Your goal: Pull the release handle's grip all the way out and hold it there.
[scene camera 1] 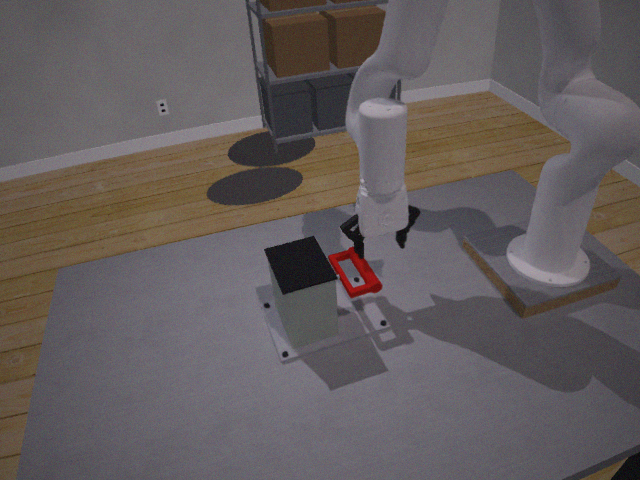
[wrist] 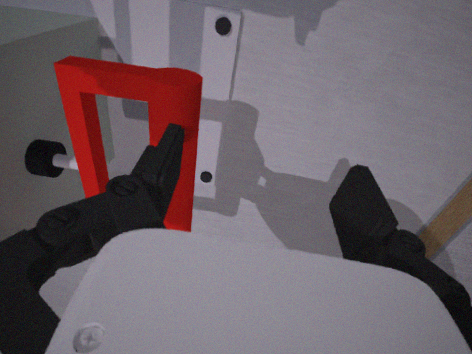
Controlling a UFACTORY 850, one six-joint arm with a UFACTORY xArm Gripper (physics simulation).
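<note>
The release handle is a red rectangular frame [scene camera 1: 368,273] [wrist: 177,95] with a thick outer grip bar. It stands out from the side of a pale green box [scene camera 1: 310,315] [wrist: 40,100] with a black top. A short light rod [wrist: 64,161] with a black collar shows between box and handle in the wrist view. My gripper [scene camera 1: 381,246] [wrist: 263,168] is open and empty, pointing down at the handle's far end. One finger overlaps the grip bar in the wrist view; contact is unclear. The other finger is well out on the robot-base side.
The box stands on a light base plate [scene camera 1: 283,341] [wrist: 218,75] with black bolts, on a grey table [scene camera 1: 155,387]. The robot's base sits on a wood-edged board [scene camera 1: 493,279] at the right. A shelf rack [scene camera 1: 265,77] with boxes stands behind the table.
</note>
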